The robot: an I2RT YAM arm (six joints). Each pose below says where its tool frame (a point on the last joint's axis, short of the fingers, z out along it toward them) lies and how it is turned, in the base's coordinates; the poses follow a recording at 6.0 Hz.
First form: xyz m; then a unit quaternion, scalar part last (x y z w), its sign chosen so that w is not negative.
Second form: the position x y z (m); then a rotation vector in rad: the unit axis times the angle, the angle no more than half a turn. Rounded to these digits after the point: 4 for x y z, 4 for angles.
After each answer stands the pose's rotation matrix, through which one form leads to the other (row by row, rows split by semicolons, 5 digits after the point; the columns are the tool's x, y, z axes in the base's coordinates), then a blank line. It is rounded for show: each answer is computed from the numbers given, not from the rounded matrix.
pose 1, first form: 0.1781 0.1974 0.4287 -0.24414 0.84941 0.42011 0.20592
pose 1, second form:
0.1781 0.1974 0.4287 -0.6803 2.3669 1.1706
-0.79598 -0.58777 0.14469; -0.24173 0.52781 0.81424; -0.55495 0.61315 -0.56221

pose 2, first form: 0.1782 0.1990 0.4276 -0.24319 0.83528 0.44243 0.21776
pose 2, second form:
0.1782 0.1990 0.4276 -0.6734 2.3129 1.2251
-0.78688 -0.59895 0.14859; -0.21358 0.49023 0.84502; -0.57897 0.63319 -0.51367

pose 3, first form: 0.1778 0.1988 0.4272 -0.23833 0.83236 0.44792 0.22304
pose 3, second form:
0.1778 0.1988 0.4272 -0.6581 2.2984 1.2368
-0.78690 -0.59656 0.15779; -0.19694 0.48513 0.85197; -0.58480 0.63934 -0.49924

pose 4, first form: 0.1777 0.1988 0.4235 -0.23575 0.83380 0.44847 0.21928
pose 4, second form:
0.1777 0.1988 0.4235 -0.6523 2.3069 1.2408
-0.79268 -0.58981 0.15422; -0.19645 0.48660 0.85125; -0.57712 0.64447 -0.50159

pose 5, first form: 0.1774 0.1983 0.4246 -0.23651 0.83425 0.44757 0.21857
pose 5, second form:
0.1774 0.1983 0.4246 -0.6546 2.3090 1.2388
-0.79258 -0.59027 0.15297; -0.19897 0.48749 0.85016; -0.57639 0.64338 -0.50382

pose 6, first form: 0.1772 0.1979 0.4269 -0.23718 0.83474 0.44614 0.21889
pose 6, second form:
0.1772 0.1979 0.4269 -0.6564 2.3100 1.2346
-0.79167 -0.59128 0.15380; -0.20066 0.48941 0.84866; -0.57706 0.64099 -0.50609

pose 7, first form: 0.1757 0.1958 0.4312 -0.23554 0.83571 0.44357 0.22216
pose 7, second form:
0.1757 0.1958 0.4312 -0.6507 2.3087 1.2254
-0.79033 -0.59077 0.16237; -0.19660 0.49553 0.84605; -0.58028 0.63674 -0.50778

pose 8, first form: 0.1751 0.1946 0.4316 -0.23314 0.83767 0.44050 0.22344
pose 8, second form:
0.1751 0.1946 0.4316 -0.6436 2.3125 1.2161
-0.79144 -0.58743 0.16894; -0.19374 0.50322 0.84216; -0.57973 0.63379 -0.51207

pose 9, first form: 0.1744 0.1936 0.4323 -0.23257 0.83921 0.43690 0.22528
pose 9, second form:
0.1744 0.1936 0.4323 -0.6414 2.3146 1.2050
-0.79032 -0.58720 0.17490; -0.19350 0.51006 0.83809; -0.58134 0.62852 -0.51673

